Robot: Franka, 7 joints.
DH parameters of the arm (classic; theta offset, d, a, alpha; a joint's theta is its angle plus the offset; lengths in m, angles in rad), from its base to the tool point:
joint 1: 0 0.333 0 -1.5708
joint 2: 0 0 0 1.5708
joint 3: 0 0.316 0.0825 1.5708
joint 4: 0 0 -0.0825 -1.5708
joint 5: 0 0.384 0 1.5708
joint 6: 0 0 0.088 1.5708
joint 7: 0 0.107 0 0
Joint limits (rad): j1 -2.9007..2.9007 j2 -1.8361..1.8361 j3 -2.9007..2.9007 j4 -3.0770..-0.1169 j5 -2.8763..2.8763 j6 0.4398..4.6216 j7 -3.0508..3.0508
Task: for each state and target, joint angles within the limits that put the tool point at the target. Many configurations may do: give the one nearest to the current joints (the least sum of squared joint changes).
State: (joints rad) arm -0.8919 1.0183 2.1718 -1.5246 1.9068 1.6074 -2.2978
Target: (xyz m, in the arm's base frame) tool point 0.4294 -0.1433 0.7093
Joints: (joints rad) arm -1.3804 1.5239 2.0785 -1.9676 1.7020 1.2626 -2.2978
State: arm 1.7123 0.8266 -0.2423 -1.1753 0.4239 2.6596 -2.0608
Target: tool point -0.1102 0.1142 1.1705
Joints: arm 1.9636 -0.2127 0.2178 -0.6964 0.3665 2.7115 -2.0608
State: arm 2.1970 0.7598 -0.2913 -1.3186 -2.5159 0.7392 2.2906
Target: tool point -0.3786 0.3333 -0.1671
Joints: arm 2.4979 1.5936 0.0663 -1.5748 -2.5928 1.0093 2.2906
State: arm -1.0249 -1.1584 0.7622 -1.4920 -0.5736 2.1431 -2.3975
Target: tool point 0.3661 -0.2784 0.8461
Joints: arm -1.3380 -0.3994 0.5405 -1.6337 -0.5858 2.1786 -2.3975
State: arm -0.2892 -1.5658 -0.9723 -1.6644 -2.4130 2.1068 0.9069
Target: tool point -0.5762 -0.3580 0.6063
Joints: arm -0.3284 -1.6166 -1.0076 -1.6061 -2.4146 2.0911 0.9069
